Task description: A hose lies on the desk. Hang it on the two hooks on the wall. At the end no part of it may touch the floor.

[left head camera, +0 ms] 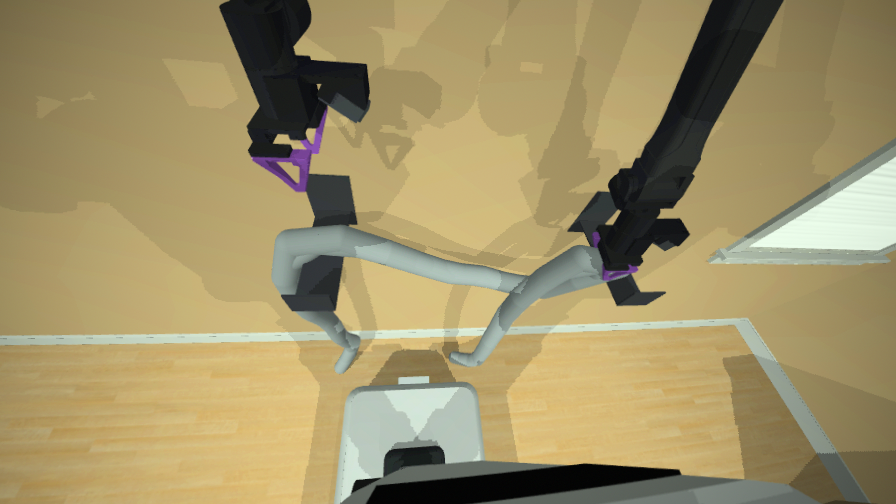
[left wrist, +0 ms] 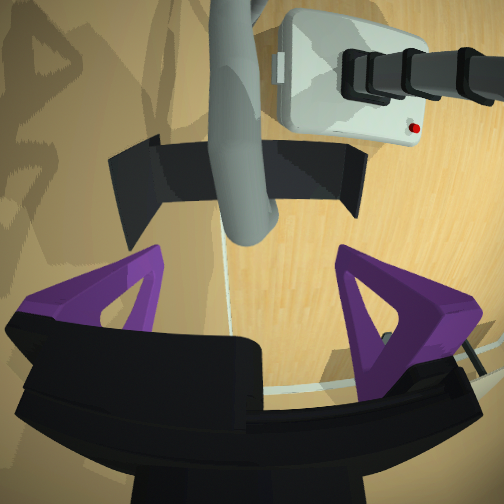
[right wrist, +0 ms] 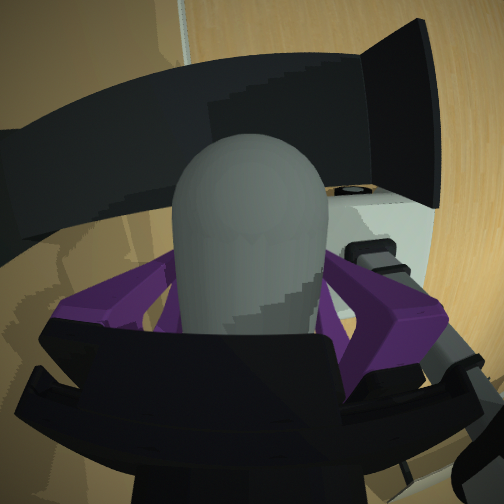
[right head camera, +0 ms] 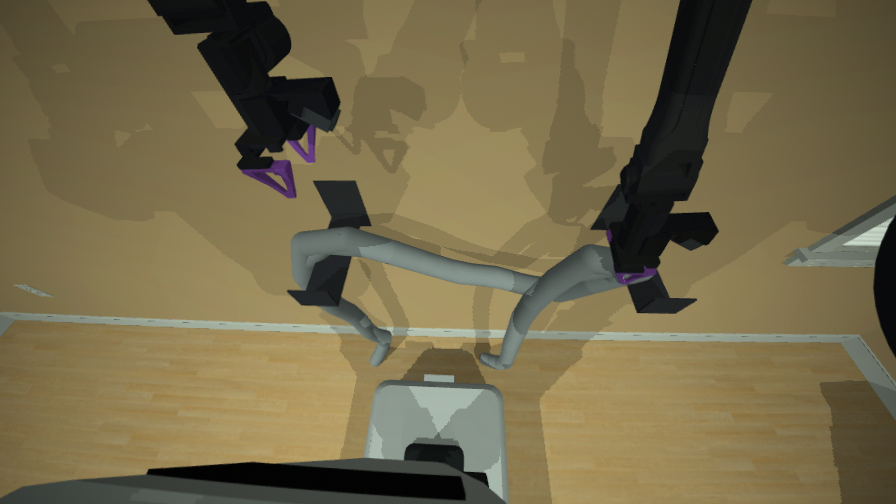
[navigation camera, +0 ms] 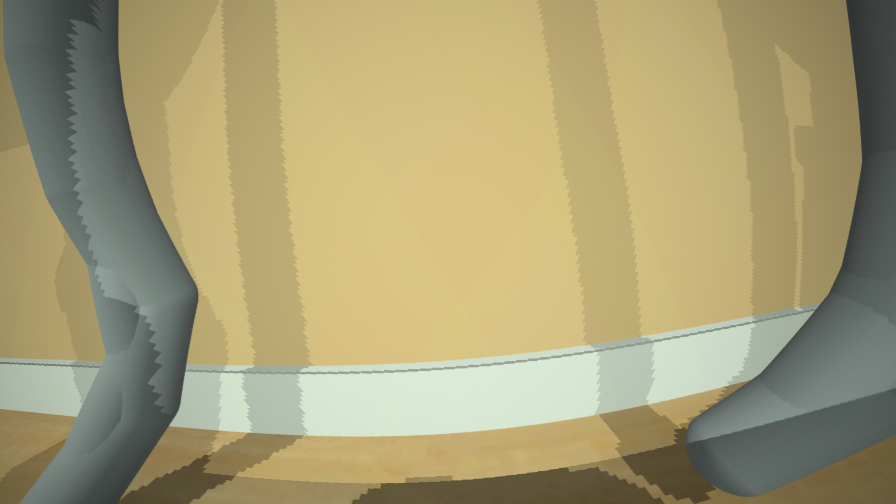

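Observation:
The grey hose (left head camera: 407,260) hangs along the tan wall. It drapes over the left black hook (left head camera: 319,275) and sags toward the right black hook (left head camera: 629,291). Both ends hang down near the skirting board, one on the left (left head camera: 344,360) and one on the right (left head camera: 466,358). My right gripper (left head camera: 617,270) is shut on the hose at the right hook; the right wrist view shows the hose (right wrist: 250,235) between the purple fingers, in front of the hook (right wrist: 250,125). My left gripper (left head camera: 291,159) is open and empty above the left hook, which shows in the left wrist view (left wrist: 235,172) with the hose (left wrist: 237,125) over it.
The robot's grey base (left head camera: 410,432) stands on the wooden floor right below the hose ends. A white skirting board (left head camera: 156,338) runs along the foot of the wall. A window (left head camera: 827,219) is at the right. The navigation view shows both hose ends (navigation camera: 106,250) (navigation camera: 808,401) low by the floor.

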